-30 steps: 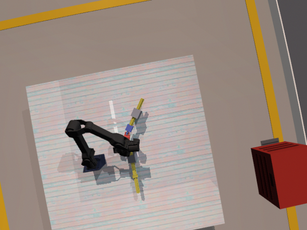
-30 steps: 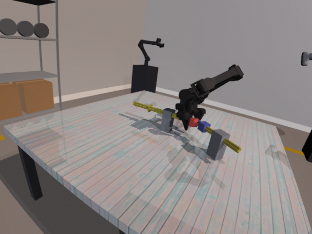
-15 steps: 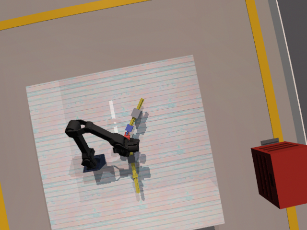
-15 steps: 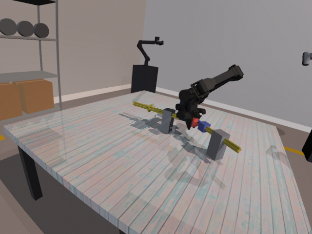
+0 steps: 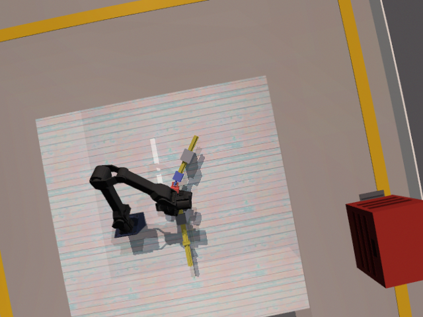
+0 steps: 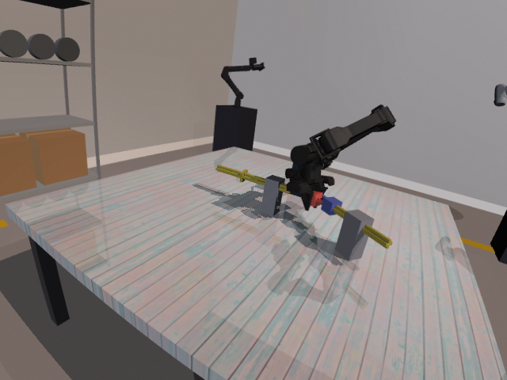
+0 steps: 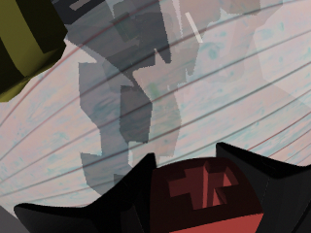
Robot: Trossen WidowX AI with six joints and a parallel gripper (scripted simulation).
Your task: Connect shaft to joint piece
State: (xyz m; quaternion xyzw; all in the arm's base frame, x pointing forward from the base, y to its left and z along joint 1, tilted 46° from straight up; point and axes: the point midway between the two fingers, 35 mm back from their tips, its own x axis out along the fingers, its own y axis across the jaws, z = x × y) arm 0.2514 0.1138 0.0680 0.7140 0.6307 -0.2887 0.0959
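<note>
The red joint piece lies 10 mm to the left of my gripper tip and 40 mm above it.
</note>
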